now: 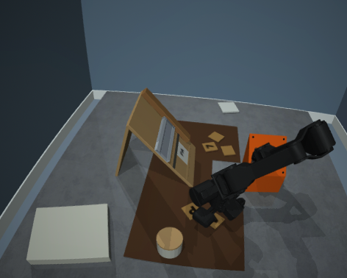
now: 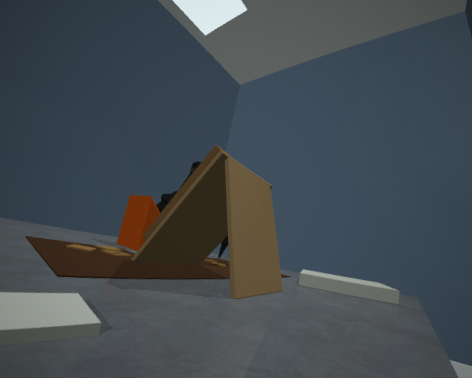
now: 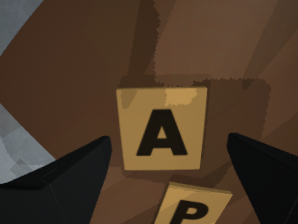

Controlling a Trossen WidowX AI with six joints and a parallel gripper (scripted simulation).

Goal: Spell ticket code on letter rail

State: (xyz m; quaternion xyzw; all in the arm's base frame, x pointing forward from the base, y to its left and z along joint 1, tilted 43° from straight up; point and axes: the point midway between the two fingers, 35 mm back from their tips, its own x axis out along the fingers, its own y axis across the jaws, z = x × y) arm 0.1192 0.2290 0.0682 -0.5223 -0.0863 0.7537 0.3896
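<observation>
My gripper tip is now 80 mm short of the tile marked p, 20 mm to the left of it and 20 mm above it. Also, from my gripper tip: brown mat: 190 mm to the right, 70 mm ahead, 20 mm below; white slab: 450 mm ahead, 200 mm to the left; white ticket: 250 mm to the right, 170 mm ahead, 50 mm above.
</observation>
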